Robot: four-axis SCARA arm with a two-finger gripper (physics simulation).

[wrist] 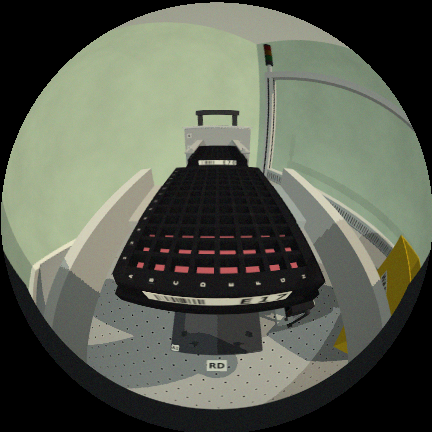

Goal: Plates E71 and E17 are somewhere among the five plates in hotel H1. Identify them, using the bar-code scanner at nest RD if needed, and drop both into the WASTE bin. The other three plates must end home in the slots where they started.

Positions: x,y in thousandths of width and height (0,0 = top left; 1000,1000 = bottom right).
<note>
I see a hotel H1 (490,314) and a nest rd (492,774).
</note>
